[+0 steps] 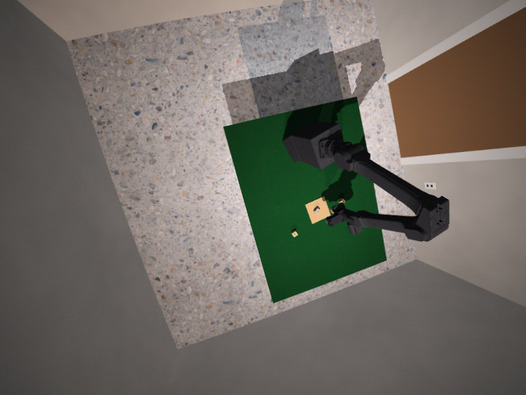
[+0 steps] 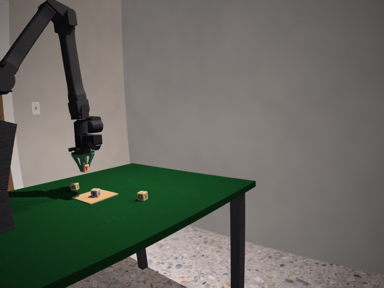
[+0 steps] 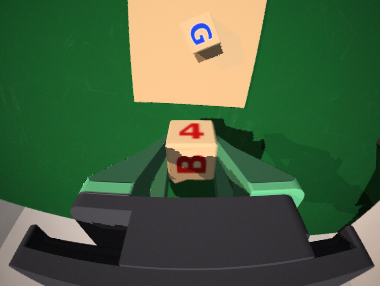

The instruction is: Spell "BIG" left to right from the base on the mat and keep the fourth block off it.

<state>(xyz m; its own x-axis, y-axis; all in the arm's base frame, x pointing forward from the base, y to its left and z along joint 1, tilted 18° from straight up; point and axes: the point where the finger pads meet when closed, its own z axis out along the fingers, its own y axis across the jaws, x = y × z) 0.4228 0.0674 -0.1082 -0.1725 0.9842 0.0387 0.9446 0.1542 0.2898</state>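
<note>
Right now my hand is 110 mm above the tan mat and 50 mm to the left of it. Also, from my hand: I block 120 mm to the left, 100 mm below; B block right at my hand.
</note>
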